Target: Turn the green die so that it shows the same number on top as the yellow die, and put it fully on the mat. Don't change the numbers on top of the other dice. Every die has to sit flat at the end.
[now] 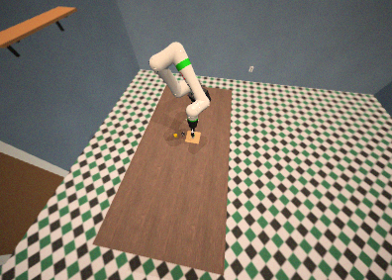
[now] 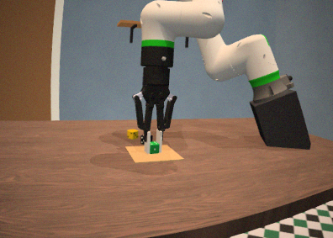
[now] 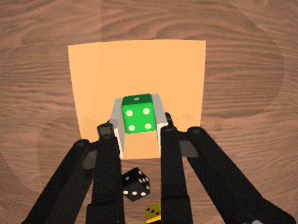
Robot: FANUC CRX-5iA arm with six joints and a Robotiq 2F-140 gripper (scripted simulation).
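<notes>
Right now my hand is 20 mm above the green die. The rest, counted from my hand: yellow die 10 mm behind, 180 mm to the right, 20 mm below; black die 30 mm behind, 100 mm to the right, 20 mm below; mat 40 mm below.
</notes>
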